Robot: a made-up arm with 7 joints.
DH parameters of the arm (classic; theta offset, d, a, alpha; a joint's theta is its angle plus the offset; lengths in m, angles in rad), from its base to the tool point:
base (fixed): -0.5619 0 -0.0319 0
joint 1: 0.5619 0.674 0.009 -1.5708
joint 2: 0 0.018 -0.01 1.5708
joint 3: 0 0.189 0.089 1.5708
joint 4: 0 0.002 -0.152 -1.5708
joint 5: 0 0.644 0.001 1.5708
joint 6: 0 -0.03 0.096 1.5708
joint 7: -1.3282 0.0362 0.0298 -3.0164
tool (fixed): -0.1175 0.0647 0 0
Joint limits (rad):
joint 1: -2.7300..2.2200
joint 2: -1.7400..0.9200
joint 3: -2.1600..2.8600
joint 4: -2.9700..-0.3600
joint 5: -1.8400..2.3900
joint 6: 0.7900..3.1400
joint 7: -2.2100..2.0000
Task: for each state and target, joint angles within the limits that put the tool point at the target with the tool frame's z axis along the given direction. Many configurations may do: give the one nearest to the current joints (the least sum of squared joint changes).
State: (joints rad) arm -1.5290 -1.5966 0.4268 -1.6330 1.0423 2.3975 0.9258
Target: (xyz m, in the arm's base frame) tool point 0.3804 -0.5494 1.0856 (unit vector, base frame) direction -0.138 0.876 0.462
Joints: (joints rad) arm -2.2695 -1.2548 1.0637 -2.2147 0.9089 2.5289 0.9594
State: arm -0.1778 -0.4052 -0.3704 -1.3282 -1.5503 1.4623 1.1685
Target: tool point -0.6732 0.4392 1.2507 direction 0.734 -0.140 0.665
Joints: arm -1.0485 -1.2190 -0.9533 -0.6777 -1.8400 1.7740 1.1612
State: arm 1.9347 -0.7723 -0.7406 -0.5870 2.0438 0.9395 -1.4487
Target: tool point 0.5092 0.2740 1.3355 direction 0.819 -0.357 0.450
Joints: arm 1.5550 -0.4639 -0.8452 -1.4151 1.0922 0.9028 -1.6989
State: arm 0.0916 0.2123 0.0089 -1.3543 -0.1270 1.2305 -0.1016
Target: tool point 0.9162 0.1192 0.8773 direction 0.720 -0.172 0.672
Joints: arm -0.0884 0.7458 0.1943 -0.8304 0.1086 0.8934 0.1344
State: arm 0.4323 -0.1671 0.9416 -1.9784 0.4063 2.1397 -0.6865
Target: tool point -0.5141 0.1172 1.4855 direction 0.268 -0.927 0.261
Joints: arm 0.9872 -0.7834 0.7457 -1.1223 0.4531 2.0423 -0.6636
